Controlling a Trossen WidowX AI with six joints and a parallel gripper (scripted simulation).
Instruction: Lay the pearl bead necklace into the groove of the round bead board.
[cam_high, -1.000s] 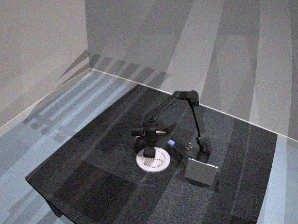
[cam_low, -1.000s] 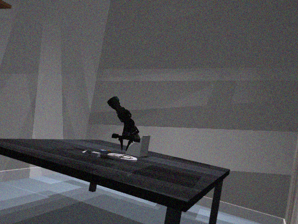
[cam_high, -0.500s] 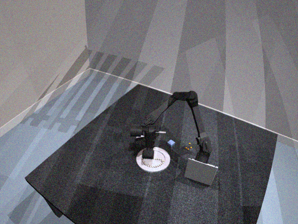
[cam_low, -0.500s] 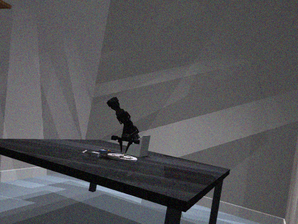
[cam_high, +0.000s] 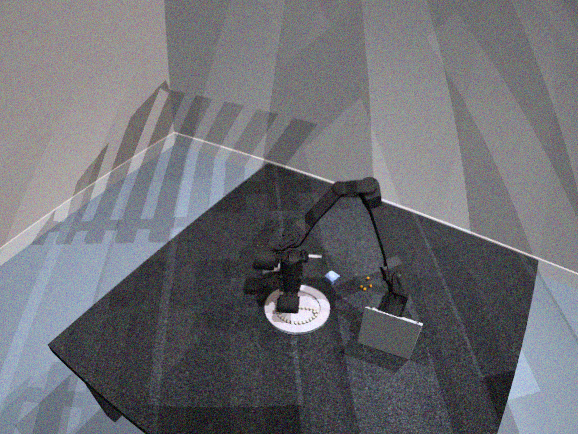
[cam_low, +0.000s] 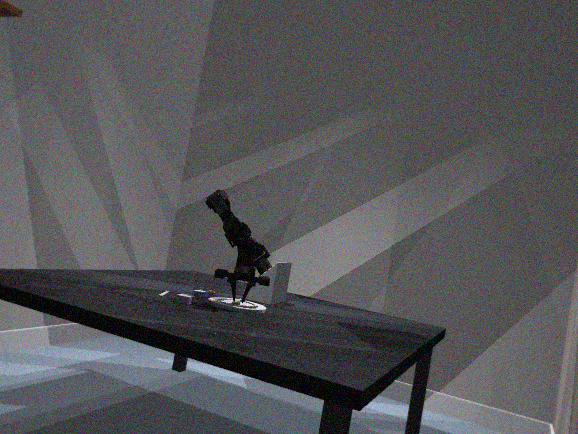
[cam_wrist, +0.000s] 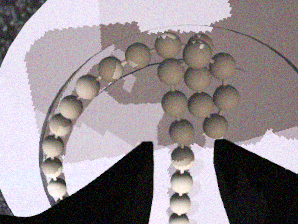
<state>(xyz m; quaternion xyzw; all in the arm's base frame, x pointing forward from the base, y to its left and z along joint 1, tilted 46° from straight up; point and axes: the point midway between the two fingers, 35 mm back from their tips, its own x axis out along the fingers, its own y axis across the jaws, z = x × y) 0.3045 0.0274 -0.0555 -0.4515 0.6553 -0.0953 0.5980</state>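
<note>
The round white bead board lies 2 cm behind my gripper tip, 1 cm to the right of it and 1 cm below it. Round my gripper tip: small white block: 15 cm ahead, 11 cm to the right, 1 cm below; then small blue cube: 4 cm behind, 19 cm to the right, 1 cm below; then thin white stick: 10 cm ahead, 24 cm to the right, 2 cm below.
</note>
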